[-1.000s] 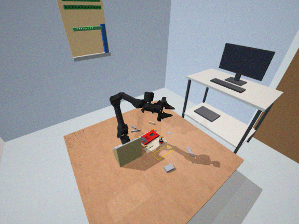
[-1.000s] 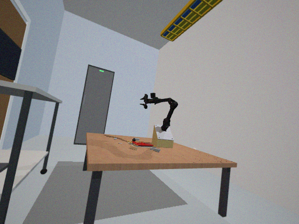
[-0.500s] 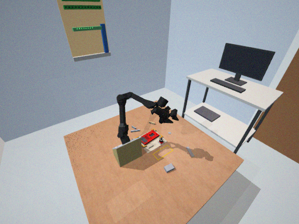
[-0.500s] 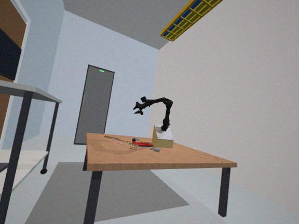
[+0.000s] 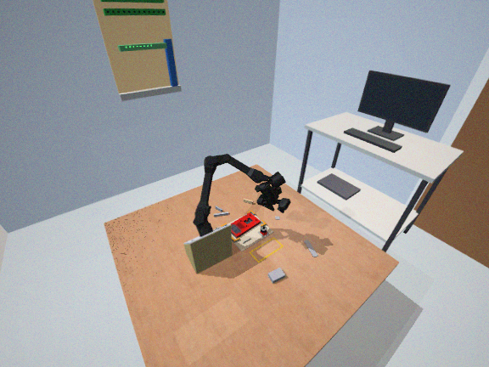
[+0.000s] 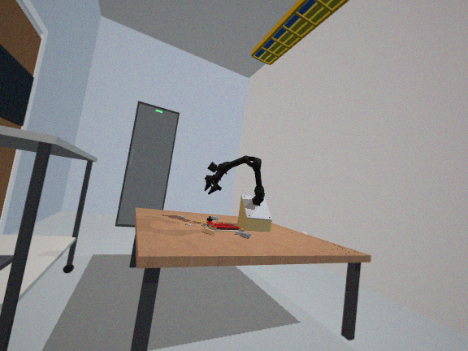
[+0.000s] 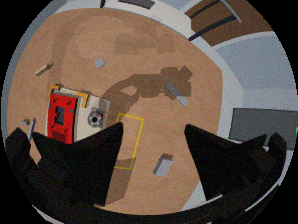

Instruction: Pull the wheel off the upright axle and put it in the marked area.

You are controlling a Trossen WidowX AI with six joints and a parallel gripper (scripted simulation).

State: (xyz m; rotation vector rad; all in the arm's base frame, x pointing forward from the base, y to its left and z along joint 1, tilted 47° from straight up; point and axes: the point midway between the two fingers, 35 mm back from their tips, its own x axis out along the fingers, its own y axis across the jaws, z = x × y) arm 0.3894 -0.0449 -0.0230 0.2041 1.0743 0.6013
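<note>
Right now my gripper tip is 4 cm past the dark wheel, 7 cm to the right of it and 19 cm above it. The rest, counted from my gripper tip: block: 14 cm behind, 21 cm to the right, 22 cm below; then flat bar: 15 cm ahead, 16 cm to the right, 23 cm below.
</note>
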